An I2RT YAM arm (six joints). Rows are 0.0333 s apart.
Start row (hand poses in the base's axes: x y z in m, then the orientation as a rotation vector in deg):
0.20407, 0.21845, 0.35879, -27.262, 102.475, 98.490
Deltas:
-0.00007, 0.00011, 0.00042, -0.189, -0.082, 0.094
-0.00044, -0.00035, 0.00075, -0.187, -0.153, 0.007
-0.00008, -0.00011, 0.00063, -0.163, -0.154, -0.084
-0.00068, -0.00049, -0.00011, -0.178, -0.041, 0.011
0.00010, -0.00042, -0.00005, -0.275, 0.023, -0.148
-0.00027, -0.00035, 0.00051, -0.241, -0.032, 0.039
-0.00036, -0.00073, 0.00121, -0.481, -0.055, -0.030
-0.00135, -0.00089, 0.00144, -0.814, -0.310, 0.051
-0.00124, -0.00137, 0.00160, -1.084, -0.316, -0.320
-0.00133, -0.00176, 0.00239, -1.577, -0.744, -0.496
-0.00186, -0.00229, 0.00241, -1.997, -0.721, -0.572
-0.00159, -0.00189, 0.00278, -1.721, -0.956, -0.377
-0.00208, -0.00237, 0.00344, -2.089, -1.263, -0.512
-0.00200, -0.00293, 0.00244, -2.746, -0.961, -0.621
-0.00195, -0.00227, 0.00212, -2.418, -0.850, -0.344
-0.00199, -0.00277, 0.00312, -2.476, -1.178, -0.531
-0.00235, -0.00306, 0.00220, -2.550, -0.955, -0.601
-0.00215, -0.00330, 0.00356, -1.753, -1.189, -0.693
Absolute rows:
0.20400, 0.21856, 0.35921, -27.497, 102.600, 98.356
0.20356, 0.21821, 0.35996, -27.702, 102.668, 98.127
0.20348, 0.21810, 0.36059, -27.809, 102.708, 97.855
0.20280, 0.21761, 0.36048, -27.927, 102.846, 97.695
0.20290, 0.21719, 0.36043, -27.882, 103.112, 97.382
0.20263, 0.21684, 0.36094, -28.047, 103.316, 97.193
0.20227, 0.21611, 0.36215, -28.264, 103.723, 96.747
0.20092, 0.21522, 0.36359, -28.895, 104.258, 95.940
0.19968, 0.21385, 0.36519, -29.277, 105.017, 94.654
0.19835, 0.21209, 0.36758, -30.005, 105.896, 92.599
0.19649, 0.20980, 0.36999, -30.812, 107.135, 90.138
0.19490, 0.20791, 0.37277, -31.845, 107.924, 87.895
0.19282, 0.20554, 0.37621, -33.093, 108.762, 85.067
0.19082, 0.20261, 0.37865, -34.315, 110.330, 81.740
0.18887, 0.20034, 0.38077, -35.585, 111.644, 78.905
0.18688, 0.19757, 0.38389, -36.854, 112.703, 75.694
0.18453, 0.19451, 0.38609, -37.939, 113.943, 72.475
0.18238, 0.19121, 0.38965, -38.641, 114.351, 69.785

